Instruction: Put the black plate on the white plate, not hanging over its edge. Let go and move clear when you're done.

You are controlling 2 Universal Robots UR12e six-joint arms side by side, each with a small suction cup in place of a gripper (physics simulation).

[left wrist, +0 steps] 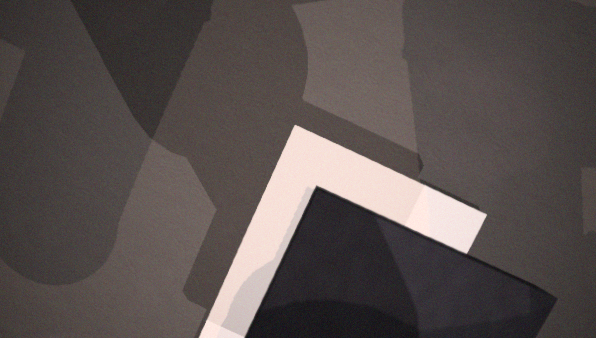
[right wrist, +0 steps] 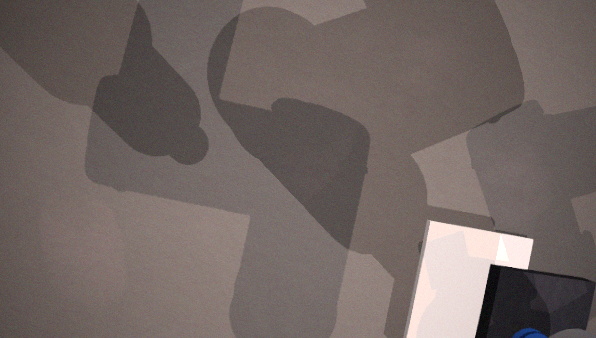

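The white plate lies on the table, with its left side and upper edge showing. The black plate covers part of it and reaches past its right edge in both views. A narrow shadow runs along the black plate's left side on the white plate; whether the two touch, I cannot tell. My left suction cup is hidden, but it has hold of the black plate, whose near part is cut off at the bottom of the left wrist view. My right suction cup does not show itself, and no held thing shows at it; it is open.
A blue part and a grey part, which look like pieces of the left arm, are over the black plate at the bottom right of the right wrist view. Overlapping arm shadows lie across the grey-brown table.
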